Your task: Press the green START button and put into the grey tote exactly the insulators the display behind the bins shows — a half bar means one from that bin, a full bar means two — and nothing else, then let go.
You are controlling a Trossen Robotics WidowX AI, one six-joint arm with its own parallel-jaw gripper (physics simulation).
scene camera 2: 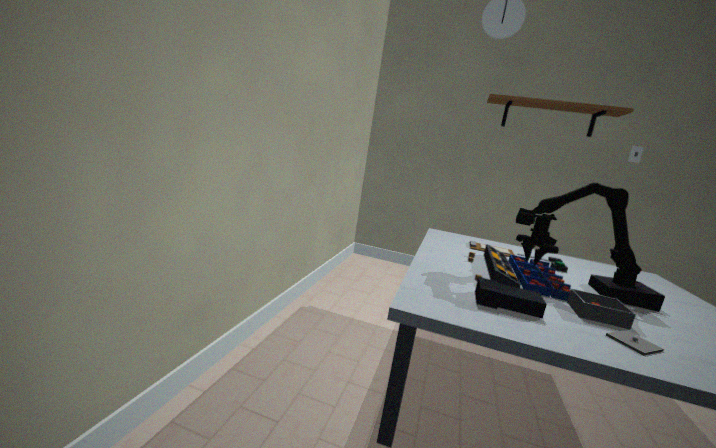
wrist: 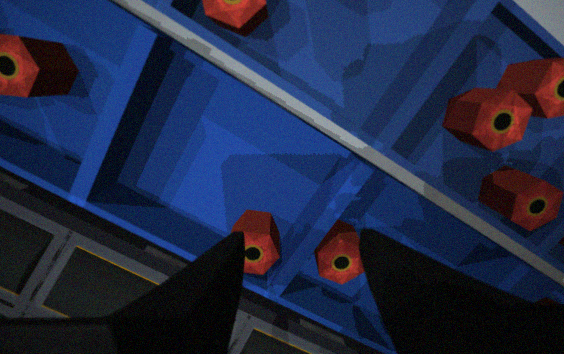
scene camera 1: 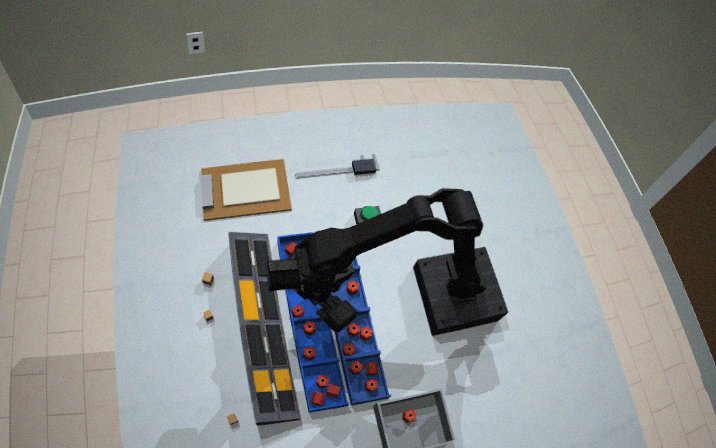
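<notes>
My gripper [scene camera 2: 532,258] [wrist: 302,241] is open and empty above the blue bins [scene camera 1: 323,343]. In the wrist view one red insulator [wrist: 260,245] shows by the left fingertip and another insulator [wrist: 340,256] by the right one, on opposite sides of a divider, below the fingers. In scene camera 1 the arm hides the fingertips and part of the bins. The display [scene camera 1: 256,343] shows one full orange bar in the second row from the top and two half bars in the bottom row; the others are dark. The grey tote [scene camera 1: 447,417] [scene camera 2: 601,312] holds one insulator [scene camera 1: 409,415]. The green START button [scene camera 1: 369,212] is partly behind the arm.
A clipboard [scene camera 1: 250,186] and a caliper [scene camera 1: 364,166] lie at the back. Small wooden cubes [scene camera 1: 207,277] [scene camera 1: 208,315] [scene camera 1: 232,418] lie left of the display. A black box [scene camera 2: 509,297] and a thin plate [scene camera 2: 633,342] lie near the table's front edge.
</notes>
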